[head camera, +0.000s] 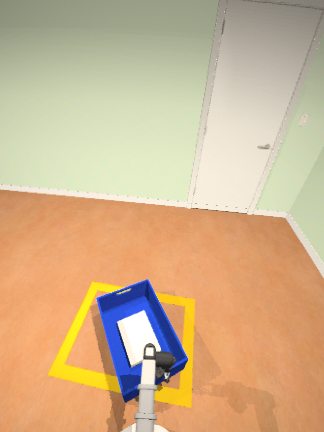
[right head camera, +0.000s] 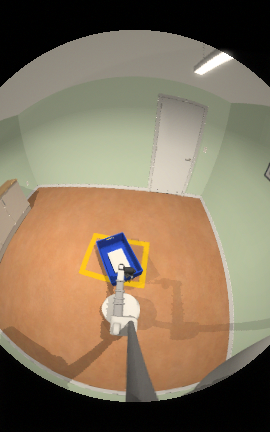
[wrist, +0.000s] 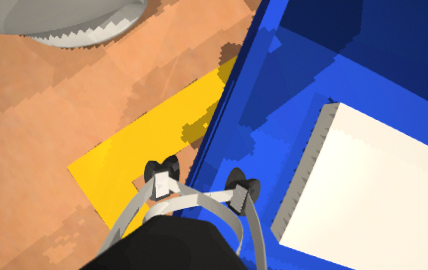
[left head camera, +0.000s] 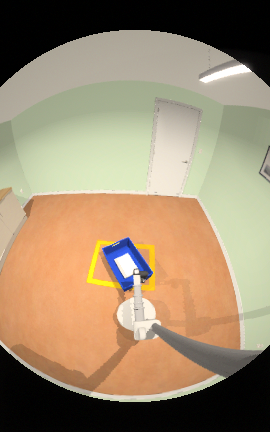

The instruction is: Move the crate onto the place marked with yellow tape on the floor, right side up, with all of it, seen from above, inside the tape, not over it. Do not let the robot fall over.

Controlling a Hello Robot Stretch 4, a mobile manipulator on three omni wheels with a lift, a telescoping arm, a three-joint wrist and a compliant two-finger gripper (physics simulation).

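Frame: origin at the robot's base, x left, y ahead, z down, level; centimetres.
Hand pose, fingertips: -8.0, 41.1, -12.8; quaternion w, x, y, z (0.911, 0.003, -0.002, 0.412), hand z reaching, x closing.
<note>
Things, the pixels of their top centre, and the offset from my fingertips, as dx, dy, dz.
- blue crate, centre of its top: [head camera: 137, 325] [left head camera: 125, 260] [right head camera: 116, 254] +16.8, +23.9, -6.6
- white block, centre of its top: [wrist: 395, 209] [head camera: 138, 335] [left head camera: 125, 264] [right head camera: 117, 259] +16.8, +23.8, +8.3
The blue crate [head camera: 167, 330] [left head camera: 140, 257] [right head camera: 129, 252] [wrist: 300, 60] is right side up, turned at an angle to the yellow tape [head camera: 75, 334] [left head camera: 95, 260] [right head camera: 88, 254] [wrist: 145, 130]. It holds a white block [head camera: 140, 335] [left head camera: 125, 265] [right head camera: 117, 259] [wrist: 365, 175]. In the head view its near left corner covers the near tape strip and its far end overlaps the far strip. Shadows beside it suggest that it hangs above the floor. My gripper [head camera: 164, 373] [left head camera: 144, 276] [right head camera: 130, 274] [wrist: 203, 176] is shut on the crate's near wall, one finger inside and one outside.
My round white base [left head camera: 124, 315] [right head camera: 131, 304] [wrist: 75, 22] stands on the floor just behind the near tape strip. A door [head camera: 245, 115] [left head camera: 172, 150] [right head camera: 176, 145] is in the far wall. A cabinet [left head camera: 9, 215] [right head camera: 12, 207] stands at the far left.
</note>
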